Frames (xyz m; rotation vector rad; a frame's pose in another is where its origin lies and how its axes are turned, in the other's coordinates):
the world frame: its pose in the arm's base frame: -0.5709 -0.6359 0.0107 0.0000 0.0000 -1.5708
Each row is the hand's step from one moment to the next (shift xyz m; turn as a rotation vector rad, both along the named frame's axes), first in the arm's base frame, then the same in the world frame.
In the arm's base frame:
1: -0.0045 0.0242 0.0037 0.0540 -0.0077 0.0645
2: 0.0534 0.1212 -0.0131 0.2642 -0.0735 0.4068
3: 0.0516 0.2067 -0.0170 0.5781 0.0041 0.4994
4: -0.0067 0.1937 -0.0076 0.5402 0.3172 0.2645
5: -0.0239 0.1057 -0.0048 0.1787 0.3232 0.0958
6: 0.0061 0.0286 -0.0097 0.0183 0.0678 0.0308
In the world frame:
1: -0.0242 -0.0045 0.0037 0.0077 0.0540 0.0645
2: -0.1212 0.0534 -0.0131 0.0735 0.2642 0.4068
3: -0.2067 0.0516 -0.0170 -0.0041 0.5781 0.4994
4: -0.1937 -0.0067 -0.0076 -0.3172 0.5402 0.2645
5: -0.1057 -0.0239 -0.0048 -0.3232 0.1787 0.0958
6: -0.0286 0.0061 -0.0097 -0.0678 0.0183 0.0308

